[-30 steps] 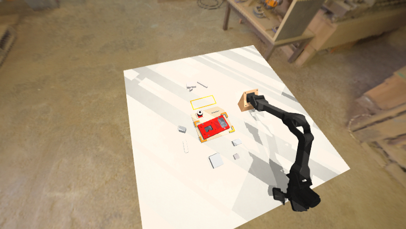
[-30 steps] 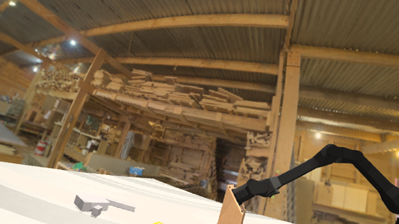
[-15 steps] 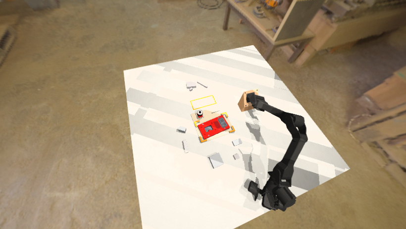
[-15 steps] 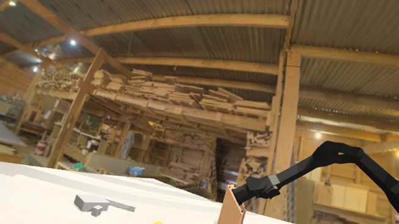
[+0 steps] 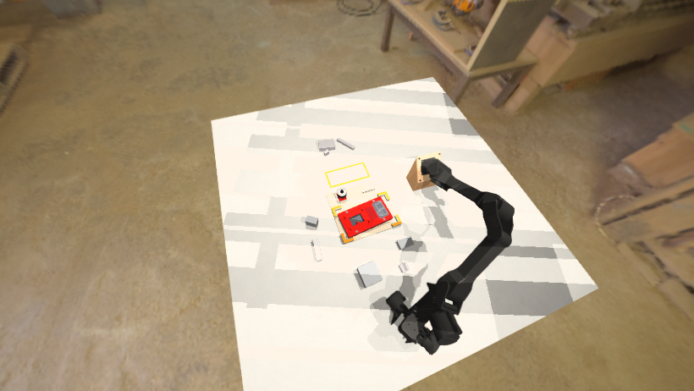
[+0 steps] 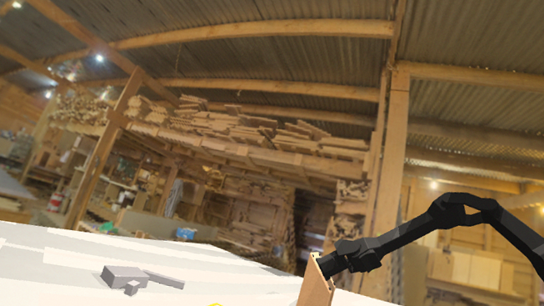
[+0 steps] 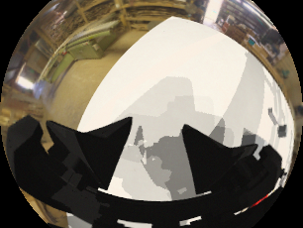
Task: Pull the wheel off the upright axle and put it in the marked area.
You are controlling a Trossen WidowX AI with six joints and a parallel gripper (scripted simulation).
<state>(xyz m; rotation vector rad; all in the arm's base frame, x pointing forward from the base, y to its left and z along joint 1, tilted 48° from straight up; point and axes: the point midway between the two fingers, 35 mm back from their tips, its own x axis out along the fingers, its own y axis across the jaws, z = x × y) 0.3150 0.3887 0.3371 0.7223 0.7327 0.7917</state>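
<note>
The black wheel lies 3 cm ahead of my gripper tip, 54 cm to the right of it and 1 cm above it. Round my gripper tip: thin grey bar (19 cm ahead, 34 cm to the right, 2 cm below); grey block (18 cm ahead, 46 cm to the right, 1 cm below).
</note>
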